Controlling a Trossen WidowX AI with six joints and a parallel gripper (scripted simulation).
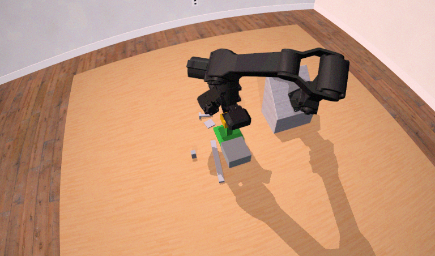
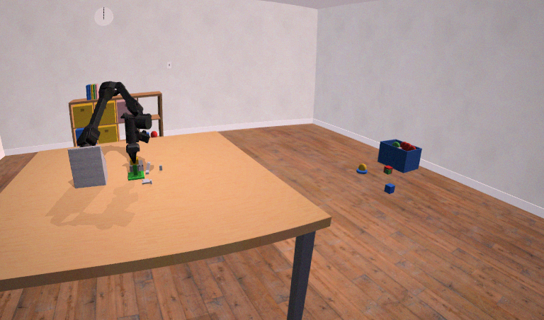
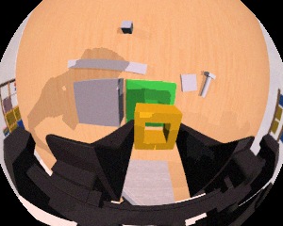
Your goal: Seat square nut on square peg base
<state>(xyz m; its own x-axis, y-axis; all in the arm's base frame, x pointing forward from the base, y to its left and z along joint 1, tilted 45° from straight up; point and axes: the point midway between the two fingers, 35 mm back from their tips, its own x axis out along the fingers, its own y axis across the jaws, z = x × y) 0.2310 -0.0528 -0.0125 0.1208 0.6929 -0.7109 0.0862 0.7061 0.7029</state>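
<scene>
My hand is 9 cm above the grey block, 8 cm to the right of it and 1 cm short of it. The rest, counted from my hand: bolt (11 cm to the right, 10 cm below, 4 cm ahead); flat grey plate (11 cm below, 7 cm to the right, 4 cm ahead); long grey bar (10 cm below, 8 cm to the left, 7 cm ahead).
</scene>
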